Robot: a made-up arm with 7 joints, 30 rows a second.
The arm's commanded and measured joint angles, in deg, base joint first. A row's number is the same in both.
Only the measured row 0 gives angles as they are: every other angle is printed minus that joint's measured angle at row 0.
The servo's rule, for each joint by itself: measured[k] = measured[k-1] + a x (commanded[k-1-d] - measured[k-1]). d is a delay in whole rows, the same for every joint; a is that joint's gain. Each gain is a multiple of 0.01, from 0.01 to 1. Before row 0 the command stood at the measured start. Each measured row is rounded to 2 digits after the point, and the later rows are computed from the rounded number. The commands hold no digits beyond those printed.
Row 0, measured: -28.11 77.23 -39.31 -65.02 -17.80 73.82 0.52
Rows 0 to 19, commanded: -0.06 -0.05 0.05 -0.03 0.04 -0.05 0.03; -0.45 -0.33 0.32 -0.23 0.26 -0.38 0.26; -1.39 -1.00 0.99 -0.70 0.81 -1.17 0.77; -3.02 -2.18 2.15 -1.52 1.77 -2.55 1.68; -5.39 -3.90 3.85 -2.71 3.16 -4.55 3.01; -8.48 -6.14 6.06 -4.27 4.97 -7.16 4.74; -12.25 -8.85 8.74 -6.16 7.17 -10.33 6.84; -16.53 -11.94 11.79 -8.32 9.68 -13.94 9.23; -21.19 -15.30 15.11 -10.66 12.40 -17.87 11.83; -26.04 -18.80 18.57 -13.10 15.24 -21.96 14.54; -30.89 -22.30 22.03 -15.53 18.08 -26.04 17.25; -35.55 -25.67 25.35 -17.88 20.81 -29.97 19.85; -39.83 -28.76 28.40 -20.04 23.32 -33.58 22.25; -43.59 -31.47 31.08 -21.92 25.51 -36.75 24.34; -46.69 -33.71 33.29 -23.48 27.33 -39.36 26.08; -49.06 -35.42 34.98 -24.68 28.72 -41.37 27.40; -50.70 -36.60 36.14 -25.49 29.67 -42.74 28.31; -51.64 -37.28 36.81 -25.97 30.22 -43.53 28.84; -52.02 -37.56 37.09 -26.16 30.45 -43.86 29.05; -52.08 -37.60 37.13 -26.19 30.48 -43.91 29.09
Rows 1 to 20, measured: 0.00 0.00 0.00 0.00 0.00 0.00 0.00; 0.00 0.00 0.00 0.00 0.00 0.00 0.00; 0.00 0.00 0.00 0.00 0.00 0.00 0.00; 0.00 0.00 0.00 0.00 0.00 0.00 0.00; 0.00 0.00 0.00 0.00 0.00 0.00 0.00; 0.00 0.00 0.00 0.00 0.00 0.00 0.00; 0.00 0.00 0.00 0.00 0.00 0.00 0.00; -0.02 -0.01 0.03 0.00 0.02 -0.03 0.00; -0.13 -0.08 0.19 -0.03 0.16 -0.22 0.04; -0.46 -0.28 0.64 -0.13 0.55 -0.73 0.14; -1.13 -0.70 1.49 -0.34 1.28 -1.71 0.36; -2.24 -1.40 2.81 -0.70 2.41 -3.24 0.73; -3.86 -2.44 4.63 -1.24 3.95 -5.36 1.29; -6.04 -3.85 6.93 -1.98 5.88 -8.04 2.07; -8.77 -5.63 9.65 -2.93 8.16 -11.23 3.07; -12.00 -7.76 12.71 -4.09 10.70 -14.82 4.30; -15.65 -10.19 15.99 -5.44 13.42 -18.68 5.73; -19.61 -12.85 19.37 -6.95 16.22 -22.65 7.34; -23.75 -15.67 22.72 -8.59 18.97 -26.60 9.09; -27.93 -18.55 25.90 -10.31 21.58 -30.37 10.93
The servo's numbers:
d 7
a 0.26 0.22 0.56 0.15 0.60 0.54 0.14

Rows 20 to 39, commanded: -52.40 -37.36 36.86 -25.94 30.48 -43.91 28.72; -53.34 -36.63 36.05 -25.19 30.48 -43.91 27.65; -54.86 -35.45 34.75 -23.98 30.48 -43.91 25.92; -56.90 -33.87 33.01 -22.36 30.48 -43.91 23.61; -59.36 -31.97 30.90 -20.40 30.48 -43.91 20.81; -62.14 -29.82 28.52 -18.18 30.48 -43.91 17.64; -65.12 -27.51 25.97 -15.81 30.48 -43.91 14.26; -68.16 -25.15 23.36 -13.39 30.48 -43.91 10.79; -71.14 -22.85 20.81 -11.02 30.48 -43.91 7.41; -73.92 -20.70 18.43 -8.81 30.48 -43.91 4.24; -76.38 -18.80 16.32 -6.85 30.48 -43.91 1.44; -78.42 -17.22 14.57 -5.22 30.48 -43.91 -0.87; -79.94 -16.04 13.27 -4.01 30.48 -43.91 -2.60; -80.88 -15.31 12.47 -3.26 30.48 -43.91 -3.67; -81.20 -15.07 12.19 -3.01 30.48 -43.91 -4.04; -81.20 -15.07 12.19 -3.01 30.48 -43.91 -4.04; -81.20 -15.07 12.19 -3.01 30.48 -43.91 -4.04; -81.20 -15.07 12.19 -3.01 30.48 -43.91 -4.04; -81.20 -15.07 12.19 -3.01 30.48 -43.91 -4.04; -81.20 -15.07 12.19 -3.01 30.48 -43.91 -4.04
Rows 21 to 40, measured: -32.00 -21.39 28.80 -12.05 23.94 -33.82 12.81; -35.82 -24.10 31.31 -13.76 25.97 -36.81 14.67; -39.26 -26.59 33.37 -15.40 27.62 -39.27 16.45; -42.23 -28.79 34.92 -16.91 28.85 -41.14 18.11; -44.68 -30.66 35.98 -18.27 29.67 -42.43 19.61; -46.59 -32.18 36.60 -19.45 30.14 -43.20 20.93; -48.02 -33.37 36.90 -20.46 30.34 -43.58 22.07; -49.16 -34.25 36.88 -21.28 30.42 -43.76 23.00; -50.25 -34.77 36.42 -21.87 30.46 -43.84 23.65; -51.45 -34.92 35.48 -22.19 30.47 -43.88 23.97; -52.87 -34.69 34.10 -22.22 30.48 -43.90 23.92; -54.56 -34.09 32.31 -21.95 30.48 -43.91 23.48; -56.53 -33.15 30.19 -21.38 30.48 -43.91 22.66; -58.76 -31.91 27.83 -20.54 30.48 -43.91 21.48; -61.20 -30.42 25.33 -19.47 30.48 -43.91 19.98; -63.78 -28.75 22.80 -18.20 30.48 -43.91 18.22; -66.42 -26.98 20.35 -16.79 30.48 -43.91 16.26; -69.01 -25.18 18.09 -15.30 30.48 -43.91 14.19; -71.46 -23.43 16.12 -13.79 30.48 -43.91 12.08; -73.66 -21.80 14.52 -12.32 30.48 -43.91 10.02
